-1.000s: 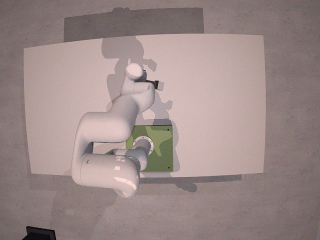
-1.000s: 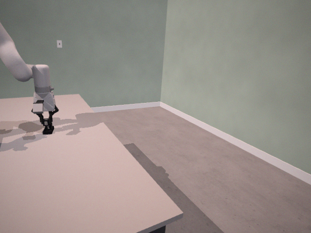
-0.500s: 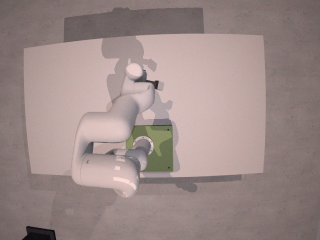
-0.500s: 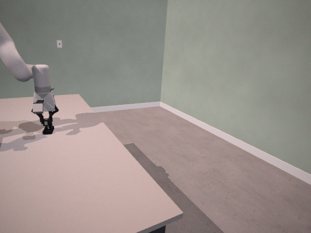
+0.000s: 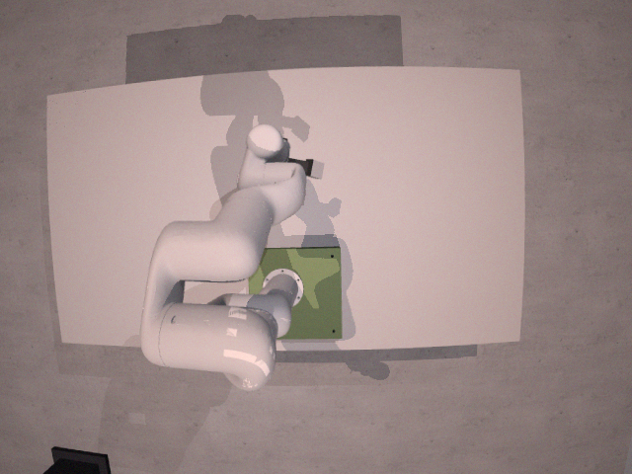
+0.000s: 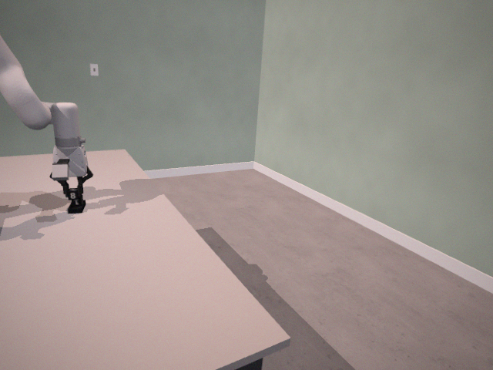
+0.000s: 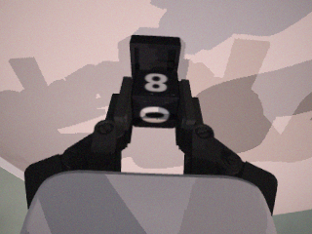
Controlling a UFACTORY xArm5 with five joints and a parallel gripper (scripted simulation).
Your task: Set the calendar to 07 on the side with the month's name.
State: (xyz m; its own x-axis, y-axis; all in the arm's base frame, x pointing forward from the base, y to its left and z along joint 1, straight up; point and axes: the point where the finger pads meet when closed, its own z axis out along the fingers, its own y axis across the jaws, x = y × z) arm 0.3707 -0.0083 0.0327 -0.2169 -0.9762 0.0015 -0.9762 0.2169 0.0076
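Now: the black cube 1 cm below my hand. Round my hand: black calendar tray 7 cm below, 2 cm to the left.
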